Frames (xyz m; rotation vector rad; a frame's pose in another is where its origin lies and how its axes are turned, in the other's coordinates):
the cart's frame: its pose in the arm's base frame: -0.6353 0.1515 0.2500 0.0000 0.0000 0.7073
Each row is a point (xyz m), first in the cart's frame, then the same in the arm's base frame.
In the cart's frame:
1: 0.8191 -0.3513 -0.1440
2: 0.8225 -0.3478 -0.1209
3: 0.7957 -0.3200 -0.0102
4: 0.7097 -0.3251 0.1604
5: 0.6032 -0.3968 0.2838
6: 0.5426 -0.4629 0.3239
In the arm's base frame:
1: 0.2156 0.4167 0.1060
2: 0.2159 0.4216 0.1291
3: 0.1775 0.4253 0.2398
4: 0.1154 0.3655 0.4104
5: 0.0810 0.2418 0.5338
6: 0.0779 0.1522 0.5739

